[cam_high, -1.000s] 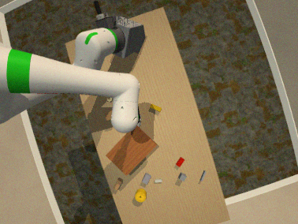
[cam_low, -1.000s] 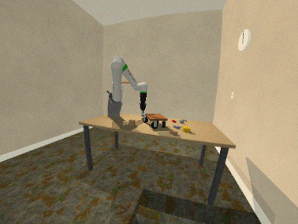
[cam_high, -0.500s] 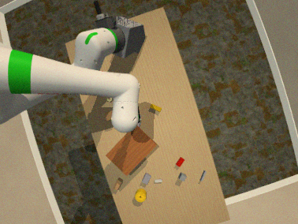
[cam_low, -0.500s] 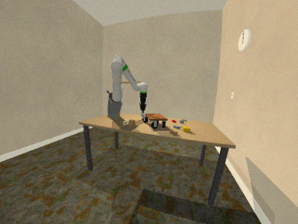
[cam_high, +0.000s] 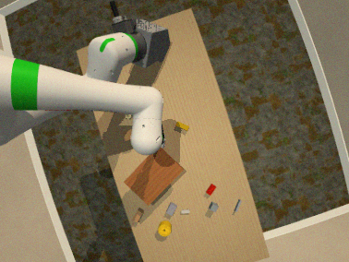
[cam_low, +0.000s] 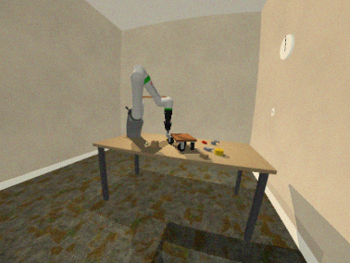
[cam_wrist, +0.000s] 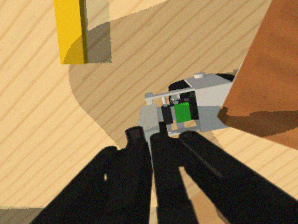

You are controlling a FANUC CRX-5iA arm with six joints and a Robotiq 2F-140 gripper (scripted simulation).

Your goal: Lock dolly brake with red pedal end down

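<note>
The brake pedal lies 10 mm ahead of my hand, 10 mm to the right of it and 40 mm below it. Also, from my hand: yellow block 30 mm behind, 130 mm to the left, 110 mm below; then tan block 50 mm behind, 210 mm to the right, 90 mm below; then red block 410 mm ahead, 220 mm to the left, 100 mm below.
</note>
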